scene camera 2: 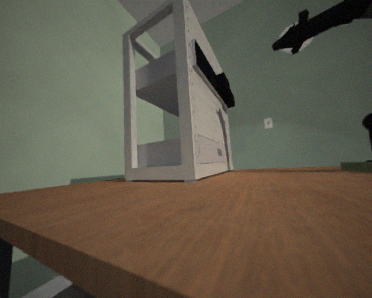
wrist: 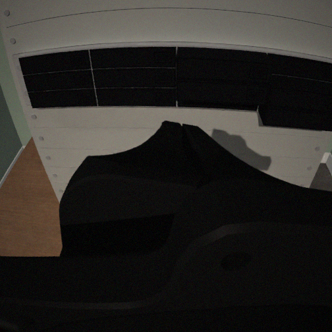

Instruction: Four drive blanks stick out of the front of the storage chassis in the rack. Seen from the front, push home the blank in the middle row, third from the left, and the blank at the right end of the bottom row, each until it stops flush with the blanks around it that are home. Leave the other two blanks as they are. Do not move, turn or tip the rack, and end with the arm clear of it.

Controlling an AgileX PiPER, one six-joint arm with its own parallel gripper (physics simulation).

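Note:
The white rack (scene camera 2: 184,125) (wrist: 125,122) stands upright on the table. The black storage chassis front (scene camera 2: 207,62) (wrist: 57,82) shows three rows and four columns of blanks in the wrist view. The blank at the right end of the bottom row (wrist: 295,119) sticks out below the others there. The blank in the middle row, third from the left (wrist: 220,79) is too dark to judge its depth. In the scene view, dark blocks (scene camera 2: 227,90) jut from the chassis's far end. My gripper (scene camera 2: 274,47) (wrist: 175,144) is shut and empty, out in front of the rack, apart from the blanks.
The wooden table (scene camera 2: 235,225) (wrist: 30,210) extends in front of the rack. White panels lie above and below the chassis, and the gripper's shadow (wrist: 242,150) falls on the lower panels. A dark object on a green base (scene camera 2: 356,166) is at the right edge of the scene view.

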